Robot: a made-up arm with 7 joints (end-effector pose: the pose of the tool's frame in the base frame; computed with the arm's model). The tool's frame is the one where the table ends.
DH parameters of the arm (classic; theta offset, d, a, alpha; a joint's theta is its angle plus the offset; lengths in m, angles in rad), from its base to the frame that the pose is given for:
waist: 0 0.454 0 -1.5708
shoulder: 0 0 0 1.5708
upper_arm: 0 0.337 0.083 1.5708
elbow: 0 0 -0.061 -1.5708
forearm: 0 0.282 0 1.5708
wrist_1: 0 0 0.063 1.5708
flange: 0 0 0 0
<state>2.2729 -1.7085 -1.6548 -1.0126 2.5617 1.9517 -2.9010</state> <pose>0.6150 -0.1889 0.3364 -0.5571 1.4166 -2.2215</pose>
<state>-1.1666 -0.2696 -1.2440 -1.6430 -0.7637 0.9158 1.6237</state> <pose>-0.3656 -0.1699 0.8167 -1.3814 -2.3436 -1.0957</pose>
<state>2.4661 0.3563 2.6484 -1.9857 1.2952 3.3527 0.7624</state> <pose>-0.0093 -0.2780 0.8359 0.3897 1.9165 -1.6504</pose>
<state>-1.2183 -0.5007 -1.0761 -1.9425 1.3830 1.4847 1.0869</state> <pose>-0.3312 -0.1784 0.7882 0.1082 1.3528 -0.8074</pose>
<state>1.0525 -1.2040 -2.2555 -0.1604 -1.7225 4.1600 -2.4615</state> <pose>-0.2058 -0.5030 0.6446 0.0692 0.9429 -1.5422</pose>
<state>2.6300 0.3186 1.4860 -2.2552 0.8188 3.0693 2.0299</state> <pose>-0.3074 -0.2466 0.6543 2.0278 1.3131 -0.8328</pose>
